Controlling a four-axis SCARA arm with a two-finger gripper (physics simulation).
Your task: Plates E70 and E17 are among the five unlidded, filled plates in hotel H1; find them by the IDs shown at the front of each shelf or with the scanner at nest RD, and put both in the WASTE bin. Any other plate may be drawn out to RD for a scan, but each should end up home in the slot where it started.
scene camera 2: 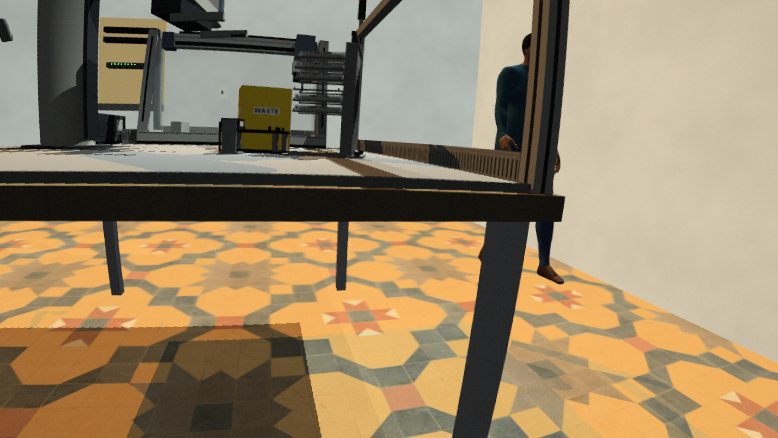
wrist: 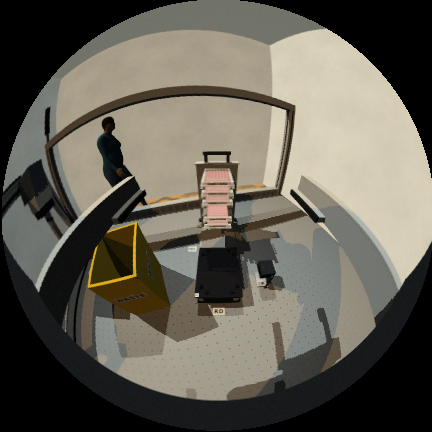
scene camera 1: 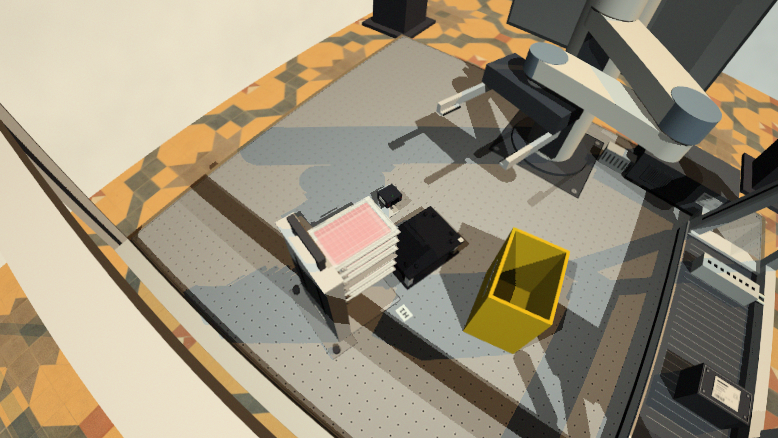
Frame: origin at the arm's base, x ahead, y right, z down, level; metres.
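Where they show: gripper, fingertip midpoint: (scene camera 2: pixel 236 25) (wrist: pixel 217 180) (scene camera 1: pixel 470 134); arm's base, origin of the base link: (scene camera 1: pixel 548 148).
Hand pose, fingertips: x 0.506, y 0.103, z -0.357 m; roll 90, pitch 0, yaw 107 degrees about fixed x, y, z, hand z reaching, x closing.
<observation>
Things, the pixels of their top centre, and the offset from my fingertips. "pt": a spot on its surface instead. Level surfaces: height alone.
- top plate, middle of its top: (scene camera 1: pixel 352 229) (scene camera 2: pixel 324 54) (wrist: pixel 216 173) dx +0.238, dy +0.069, dz +0.076 m
- black nest RD, middle of its top: (scene camera 1: pixel 421 237) (scene camera 2: pixel 256 126) (wrist: pixel 217 267) dx +0.069, dy +0.020, dz +0.275 m
- yellow WASTE bin, middle of its top: (scene camera 1: pixel 531 272) (wrist: pixel 112 250) (scene camera 2: pixel 265 89) dx +0.081, dy -0.213, dz +0.145 m
- small black device, middle of its top: (scene camera 1: pixel 389 192) (scene camera 2: pixel 232 118) (wrist: pixel 267 266) dx +0.018, dy +0.146, dz +0.261 m
- ribbed dark conveyor bed, its level: dz +0.295 m
- black box, surface spot: (scene camera 1: pixel 718 386) pt dx +0.020, dy -0.658, dz +0.224 m
Hotel H1 (scene camera 1: pixel 332 280) (scene camera 2: pixel 348 97) (wrist: pixel 200 175) holds a stack of plates. The top plate (scene camera 1: pixel 356 231) (wrist: pixel 217 176) shows a pink filling and no lid. Pink also shows in plates below it in the wrist view. The plate IDs are too small to read. The black nest RD (scene camera 1: pixel 427 247) (wrist: pixel 219 275) stands before the hotel, with no plate on it. The yellow WASTE bin (scene camera 1: pixel 509 329) (scene camera 2: pixel 265 97) (wrist: pixel 150 280) stands beside the nest; the part of its inside that shows holds no plate. My gripper (scene camera 1: pixel 478 136) (wrist: pixel 217 180) is open and empty, high above the table, facing the hotel from beyond the nest.
A small black device (scene camera 1: pixel 389 194) (wrist: pixel 266 268) stands beside the nest. A ribbed dark conveyor bed (scene camera 1: pixel 702 321) at the right carries a black box (scene camera 1: pixel 718 386). A person (scene camera 2: pixel 511 103) (wrist: pixel 111 152) stands beyond the table edge. A frame (wrist: pixel 190 90) spans behind the hotel.
</observation>
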